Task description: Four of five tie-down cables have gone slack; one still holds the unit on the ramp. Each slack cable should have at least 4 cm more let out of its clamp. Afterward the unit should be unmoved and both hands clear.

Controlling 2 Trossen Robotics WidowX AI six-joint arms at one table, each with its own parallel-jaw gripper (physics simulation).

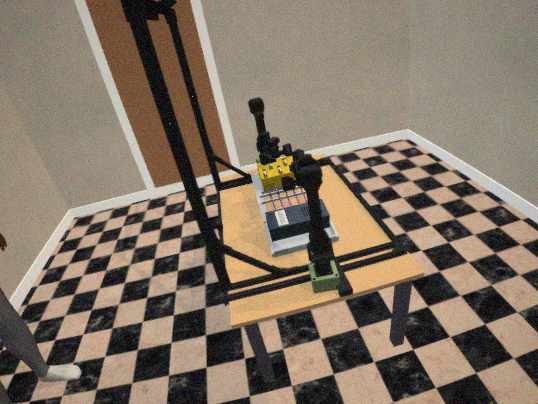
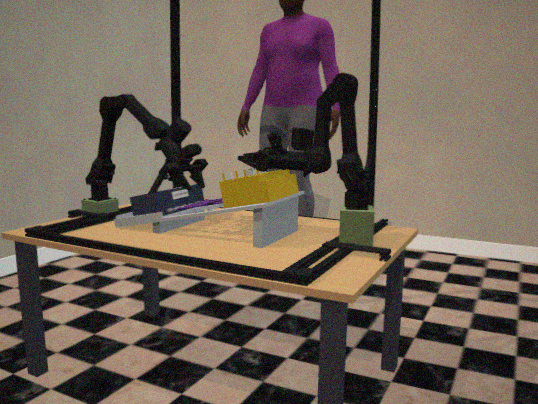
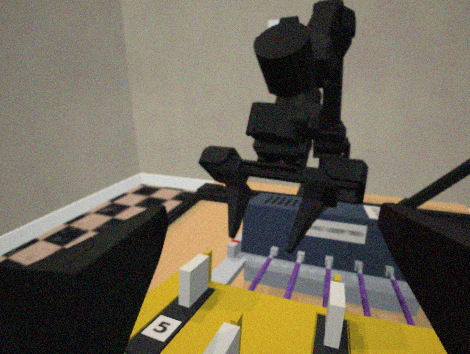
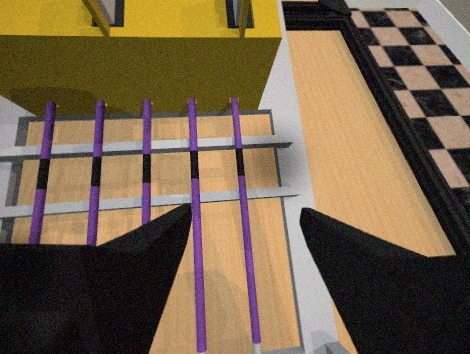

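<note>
A yellow clamp block (image 1: 273, 172) (image 2: 258, 187) (image 3: 269, 316) (image 4: 163, 63) sits at the high end of the grey ramp (image 1: 303, 244) (image 2: 275, 220) (image 4: 286, 123). It carries white levers, one marked 5 (image 3: 193, 281). Several purple cables (image 1: 285, 197) (image 3: 294, 277) (image 4: 146, 154) run down from it to the dark blue unit (image 1: 295, 220) (image 2: 165, 199) (image 3: 339, 225). My right gripper (image 1: 288, 182) (image 2: 189, 180) (image 3: 259, 245) (image 4: 246, 213) is open and points down just above the cables. Two cables at the ramp's edge lie under its gap. My left gripper (image 1: 273, 154) (image 2: 243, 157) is open wide and hovers level over the clamp block.
A person in a purple shirt (image 2: 295, 60) stands behind the wooden table (image 1: 372, 224) (image 2: 347, 276). A tall black frame (image 1: 171, 132) rises at one side. Black rails edge the table. Green bases (image 1: 325, 276) (image 2: 356, 224) carry the arms.
</note>
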